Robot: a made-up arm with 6 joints. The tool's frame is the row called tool.
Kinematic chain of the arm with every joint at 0, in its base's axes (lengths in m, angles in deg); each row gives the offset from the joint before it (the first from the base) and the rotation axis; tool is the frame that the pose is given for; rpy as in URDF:
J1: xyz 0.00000 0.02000 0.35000 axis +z
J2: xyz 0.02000 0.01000 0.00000 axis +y
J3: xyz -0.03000 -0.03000 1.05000 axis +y
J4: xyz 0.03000 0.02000 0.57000 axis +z
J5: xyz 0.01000 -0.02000 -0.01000 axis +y
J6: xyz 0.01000 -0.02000 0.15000 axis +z
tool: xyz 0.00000 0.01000 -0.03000 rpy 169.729 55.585 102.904
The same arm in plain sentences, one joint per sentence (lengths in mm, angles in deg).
The arm has six revolute joints in a row. What follows holds with every joint at zero, and every direction is one of the base frame's. Joint 1 sits 20 mm along +y and 350 mm along +z from the base frame's origin and rotates about +z. Joint 2 sits 20 mm along +x and 10 mm along +y from joint 1 and rotates about +y. Joint 3 sits 30 mm along -x and 30 mm along -y and 1050 mm along +z from joint 2 and rotates about +y. Joint 4 sits 30 mm along +x and 20 mm along +y and 570 mm along +z from joint 3 and rotates about +z. Joint 5 sits 10 mm along +x and 20 mm along -y and 10 mm along -z from joint 4 and rotates about +y. Joint 6 sits 10 mm along +x and 20 mm along -y and 150 mm along +z from joint 5 and rotates about +z. The tool frame, which is the frame that the pose is given for, sits 10 mm along +y and 30 mm along -z from joint 6; its axes are the base frame's turned by roll 169.73, pitch 55.59 and yaw 102.9 deg (as in URDF: about the fixed x, then y, then z).
